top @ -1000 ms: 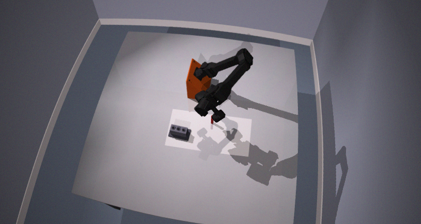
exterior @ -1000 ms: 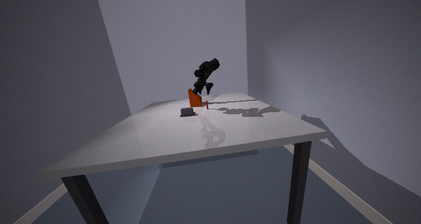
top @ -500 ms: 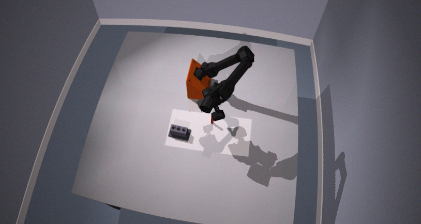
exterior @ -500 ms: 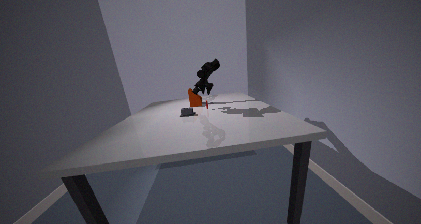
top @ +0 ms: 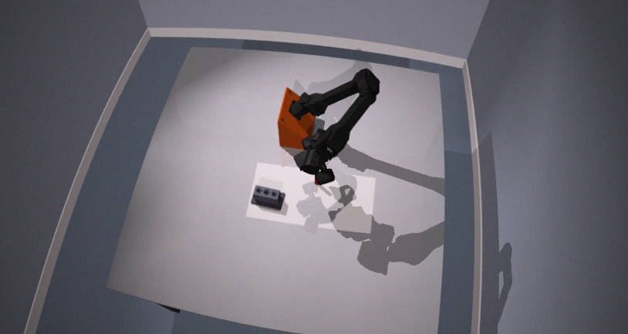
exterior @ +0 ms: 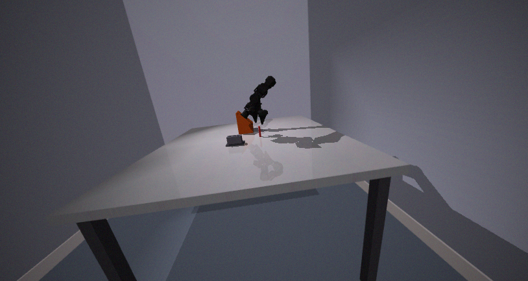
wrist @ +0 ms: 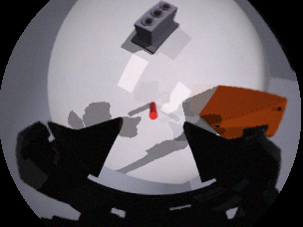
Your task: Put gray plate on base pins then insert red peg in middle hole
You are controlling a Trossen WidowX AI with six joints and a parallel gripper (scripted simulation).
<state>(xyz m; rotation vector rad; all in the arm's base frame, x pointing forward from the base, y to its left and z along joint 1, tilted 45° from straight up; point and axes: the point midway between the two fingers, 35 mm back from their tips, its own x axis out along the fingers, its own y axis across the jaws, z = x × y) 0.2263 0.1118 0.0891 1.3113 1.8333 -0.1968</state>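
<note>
Right now my gripper tip is 60 mm above the red peg. Also, from my gripper tip: gray plate 170 mm to the right, 110 mm ahead, 50 mm below.
</note>
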